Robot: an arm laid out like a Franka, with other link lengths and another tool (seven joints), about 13 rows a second.
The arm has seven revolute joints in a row. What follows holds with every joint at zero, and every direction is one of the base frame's.
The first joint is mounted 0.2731 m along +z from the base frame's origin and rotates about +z.
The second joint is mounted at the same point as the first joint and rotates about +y.
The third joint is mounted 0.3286 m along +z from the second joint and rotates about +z.
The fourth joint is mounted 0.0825 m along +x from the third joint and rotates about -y.
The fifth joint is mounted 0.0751 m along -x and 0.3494 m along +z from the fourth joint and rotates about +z.
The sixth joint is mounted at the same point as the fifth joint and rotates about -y.
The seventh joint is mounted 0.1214 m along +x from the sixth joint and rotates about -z.
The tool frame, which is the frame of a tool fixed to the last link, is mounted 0.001 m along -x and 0.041 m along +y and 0.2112 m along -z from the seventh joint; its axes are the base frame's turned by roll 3.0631, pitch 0 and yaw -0.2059 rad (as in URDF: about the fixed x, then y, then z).
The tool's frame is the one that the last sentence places.
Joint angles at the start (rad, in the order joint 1, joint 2, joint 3, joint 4, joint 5, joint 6, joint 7): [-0.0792 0.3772 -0.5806 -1.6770 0.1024 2.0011 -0.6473]
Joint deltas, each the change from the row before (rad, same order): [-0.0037 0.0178 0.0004 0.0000 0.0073 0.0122 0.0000]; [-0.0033 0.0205 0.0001 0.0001 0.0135 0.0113 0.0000]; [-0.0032 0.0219 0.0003 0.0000 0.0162 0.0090 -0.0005]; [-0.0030 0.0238 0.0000 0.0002 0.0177 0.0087 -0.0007]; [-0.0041 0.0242 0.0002 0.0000 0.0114 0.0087 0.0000]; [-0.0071 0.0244 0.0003 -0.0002 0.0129 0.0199 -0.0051]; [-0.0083 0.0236 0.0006 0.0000 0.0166 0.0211 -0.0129]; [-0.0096 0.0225 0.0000 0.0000 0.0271 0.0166 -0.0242]
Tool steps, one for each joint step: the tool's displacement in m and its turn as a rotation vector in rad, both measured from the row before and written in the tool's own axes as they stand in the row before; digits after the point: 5 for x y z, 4 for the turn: [0.00240 0.00042 0.00893 -0.0016 -0.0044 0.0043]; [0.00263 -0.00075 0.01026 0.0032 -0.0055 0.0066]; [0.00224 -0.00153 0.01126 0.0061 -0.0081 0.0070]; [0.00214 -0.00171 0.01227 0.0068 -0.0095 0.0075]; [0.00128 -0.00030 0.01305 0.0017 -0.0125 0.0063]; [0.00257 0.00249 0.01265 -0.0017 -0.0024 0.0057]; [0.00239 0.00299 0.01214 0.0007 0.0013 0.0012]; [0.00125 0.00289 0.01178 0.0104 0.0026 -0.0024]
